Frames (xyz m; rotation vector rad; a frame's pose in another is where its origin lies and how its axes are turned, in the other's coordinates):
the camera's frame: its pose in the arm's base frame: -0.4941 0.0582 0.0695 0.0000 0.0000 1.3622
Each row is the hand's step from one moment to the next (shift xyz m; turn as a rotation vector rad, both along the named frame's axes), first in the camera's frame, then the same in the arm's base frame.
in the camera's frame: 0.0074 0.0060 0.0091 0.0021 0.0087 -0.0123
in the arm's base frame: -0.0043 0.0085 0.0091 -0.0081 0.0039 -0.0123
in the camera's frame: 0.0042 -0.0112 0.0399 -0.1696 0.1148 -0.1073
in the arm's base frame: 0.0118 0.0018 0.0399 -0.1474 -0.1421 -0.1073
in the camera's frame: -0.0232 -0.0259 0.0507 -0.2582 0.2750 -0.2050
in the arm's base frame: 0.0205 -0.0281 0.0507 -0.3225 -0.1957 -0.2050
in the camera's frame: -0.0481 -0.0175 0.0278 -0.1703 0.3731 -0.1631
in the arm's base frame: 0.0072 -0.0507 0.0278 -0.4003 -0.0893 -0.1631
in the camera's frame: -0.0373 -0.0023 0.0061 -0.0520 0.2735 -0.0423
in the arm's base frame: -0.0055 -0.0370 0.0061 -0.2783 0.0058 -0.0423
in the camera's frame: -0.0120 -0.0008 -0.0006 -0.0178 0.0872 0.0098
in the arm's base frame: -0.0017 -0.0119 -0.0006 -0.0890 0.0006 0.0098
